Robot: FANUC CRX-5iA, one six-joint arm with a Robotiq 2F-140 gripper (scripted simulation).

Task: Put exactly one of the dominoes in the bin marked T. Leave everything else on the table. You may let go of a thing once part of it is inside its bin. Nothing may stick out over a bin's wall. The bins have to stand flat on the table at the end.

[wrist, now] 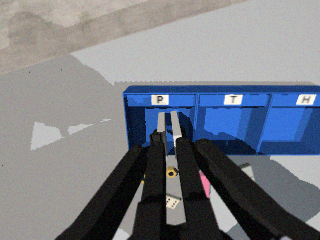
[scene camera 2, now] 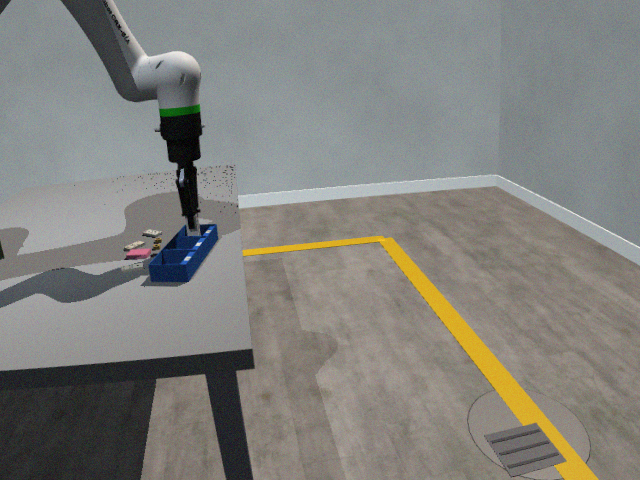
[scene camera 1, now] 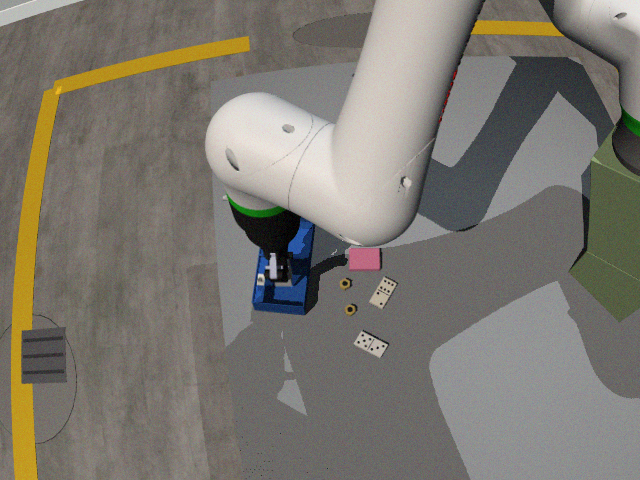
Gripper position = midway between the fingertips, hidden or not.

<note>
In view: my gripper (scene camera 2: 194,240) and a pink block (scene camera 1: 360,259).
My gripper shows as well in the wrist view (wrist: 168,120) and in scene camera 1 (scene camera 1: 283,279).
</note>
